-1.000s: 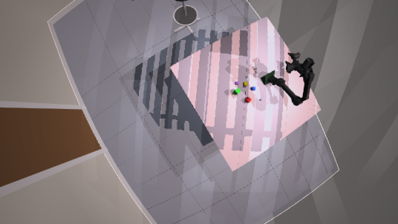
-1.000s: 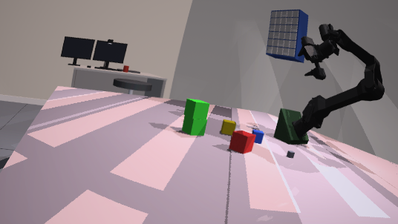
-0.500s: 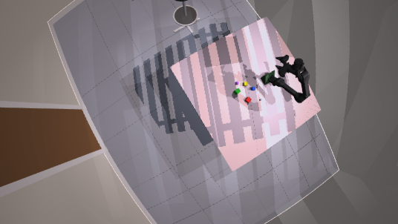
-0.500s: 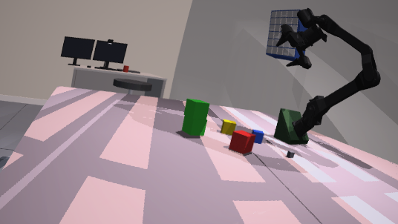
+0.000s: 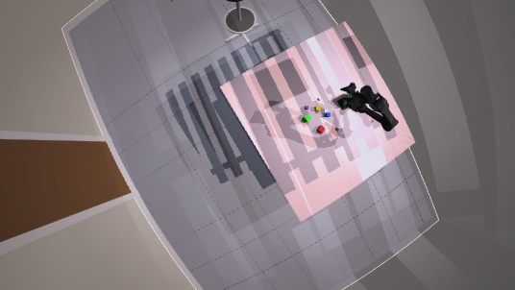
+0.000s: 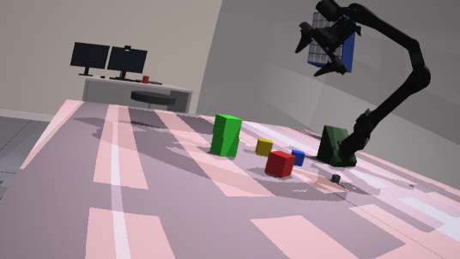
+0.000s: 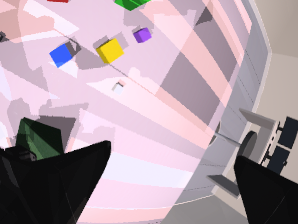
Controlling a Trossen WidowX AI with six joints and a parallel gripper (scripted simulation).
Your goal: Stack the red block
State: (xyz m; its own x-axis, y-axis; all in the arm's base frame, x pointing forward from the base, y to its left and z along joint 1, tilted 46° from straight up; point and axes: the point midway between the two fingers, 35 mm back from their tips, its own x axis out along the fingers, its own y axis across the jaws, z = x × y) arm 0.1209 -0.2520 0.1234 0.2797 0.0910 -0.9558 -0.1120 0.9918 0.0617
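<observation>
Right now my gripper tip is 170 mm short of the red block, 130 mm to the right of it and 250 mm above it. Round my gripper tip: yellow block 90 mm ahead, 10 mm to the right, 250 mm below; blue block 50 mm ahead, 80 mm to the left, 250 mm below; purple block 150 mm ahead, 70 mm to the right, 250 mm below.
</observation>
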